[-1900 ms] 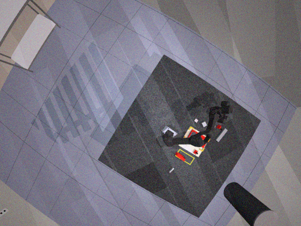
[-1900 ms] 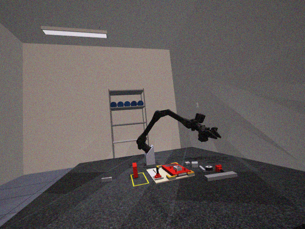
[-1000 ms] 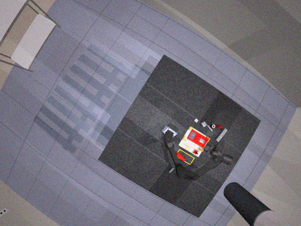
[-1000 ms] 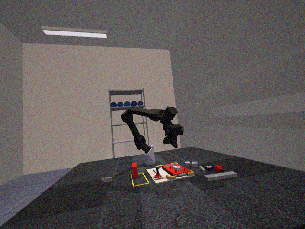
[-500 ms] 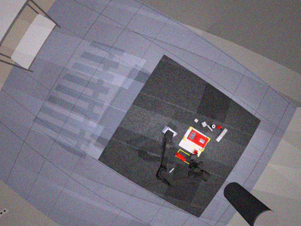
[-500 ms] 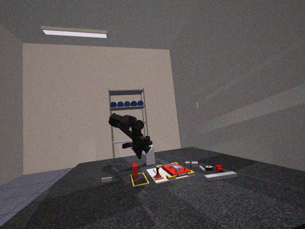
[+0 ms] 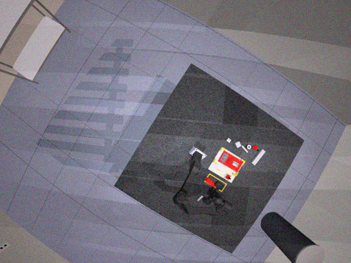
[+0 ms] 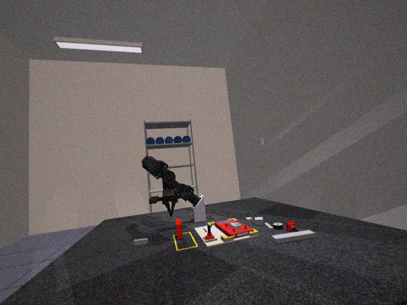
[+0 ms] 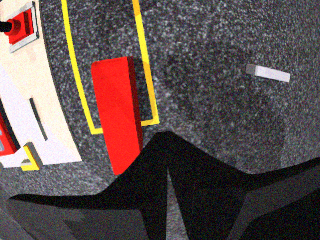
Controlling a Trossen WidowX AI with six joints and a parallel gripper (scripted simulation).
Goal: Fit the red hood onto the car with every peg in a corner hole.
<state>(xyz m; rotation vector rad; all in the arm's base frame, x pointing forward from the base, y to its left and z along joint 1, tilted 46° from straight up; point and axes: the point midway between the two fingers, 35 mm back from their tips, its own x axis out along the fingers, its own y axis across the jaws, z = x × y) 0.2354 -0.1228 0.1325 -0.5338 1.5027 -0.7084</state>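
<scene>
Right now my gripper tip is 3 cm to the right of the red hood and 6 cm above it. The rest, counted from my gripper tip: beige jig plate (7 cm ahead, 24 cm to the left, 8 cm below); grey engine block (11 cm ahead, 28 cm to the left, 7 cm below); long grey bar (28 cm ahead, 44 cm to the left, 9 cm below).
</scene>
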